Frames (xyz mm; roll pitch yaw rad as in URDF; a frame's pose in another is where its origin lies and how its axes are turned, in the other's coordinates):
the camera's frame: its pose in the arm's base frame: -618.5 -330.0 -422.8 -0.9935 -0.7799 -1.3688
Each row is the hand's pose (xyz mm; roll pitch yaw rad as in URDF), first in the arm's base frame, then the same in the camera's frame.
Working: the arm's base frame: its pose in the camera's frame: 155.7 -2.4 803.7 0.9513 -0.8389 1.3557

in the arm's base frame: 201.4 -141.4 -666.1 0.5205 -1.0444 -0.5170
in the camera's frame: -185.5 592.0 618.1 2.2466 -0.5531 -0.1341
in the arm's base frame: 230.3 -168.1 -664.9 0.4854 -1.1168 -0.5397
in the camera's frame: -161.9 622.7 625.6 2.2334 -0.5305 -0.2154
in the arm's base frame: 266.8 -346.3 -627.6 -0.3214 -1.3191 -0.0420
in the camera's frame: -6.4 707.6 570.2 2.0571 -0.5886 -0.5150
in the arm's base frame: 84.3 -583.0 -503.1 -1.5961 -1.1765 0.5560
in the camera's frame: 220.0 625.0 354.0 1.4464 -0.7914 -0.6616
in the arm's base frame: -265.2 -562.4 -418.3 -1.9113 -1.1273 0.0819
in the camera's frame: 215.4 336.7 138.1 0.5053 -0.7584 -0.3890
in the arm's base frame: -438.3 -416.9 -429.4 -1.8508 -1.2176 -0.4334
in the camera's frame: 81.6 162.2 84.2 0.0596 -0.5452 -0.3412
